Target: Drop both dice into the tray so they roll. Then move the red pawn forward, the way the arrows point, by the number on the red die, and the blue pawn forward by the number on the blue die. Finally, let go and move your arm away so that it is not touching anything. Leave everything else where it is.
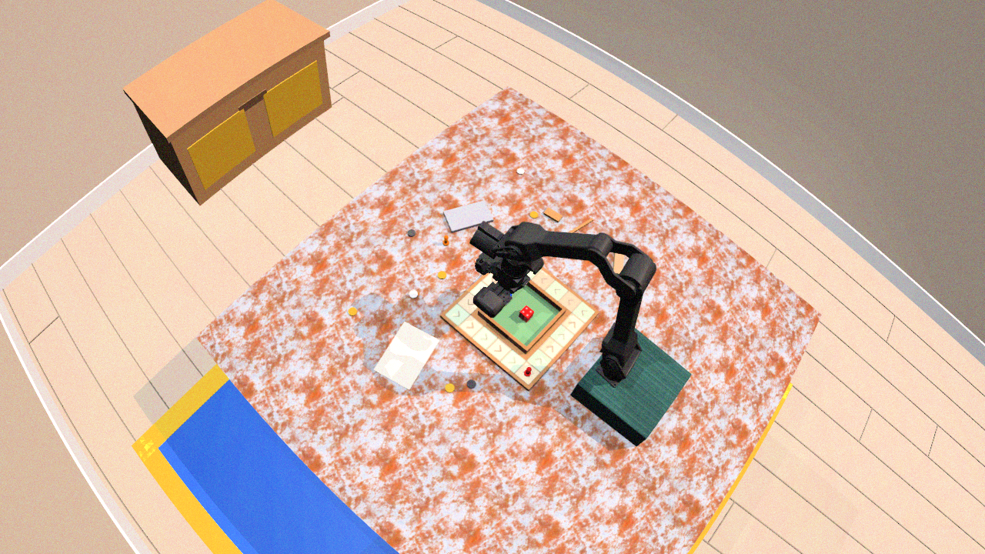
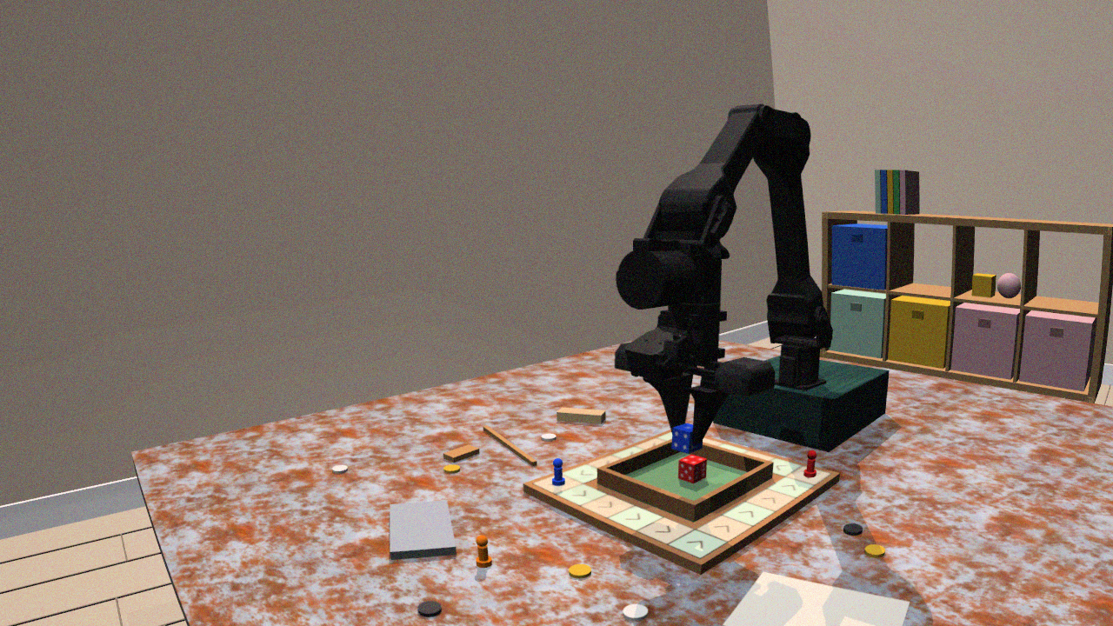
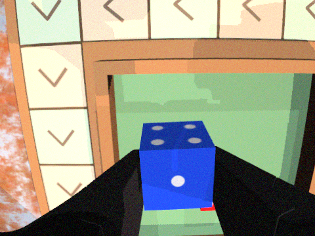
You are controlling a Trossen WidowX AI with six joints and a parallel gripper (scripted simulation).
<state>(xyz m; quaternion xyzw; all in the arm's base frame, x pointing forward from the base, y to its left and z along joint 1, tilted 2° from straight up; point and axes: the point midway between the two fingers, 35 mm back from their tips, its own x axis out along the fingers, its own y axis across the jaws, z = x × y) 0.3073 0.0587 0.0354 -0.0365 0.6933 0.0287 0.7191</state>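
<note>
My gripper tip is now 16 cm past the red pawn, 7 cm to the right of it and 6 cm above it. Also, from my gripper tip: green tray (4 cm behind, 4 cm to the right, 8 cm below); orange pawn (24 cm ahead, 4 cm to the right, 7 cm below); blue pawn (8 cm ahead, 14 cm to the right, 6 cm below).
</note>
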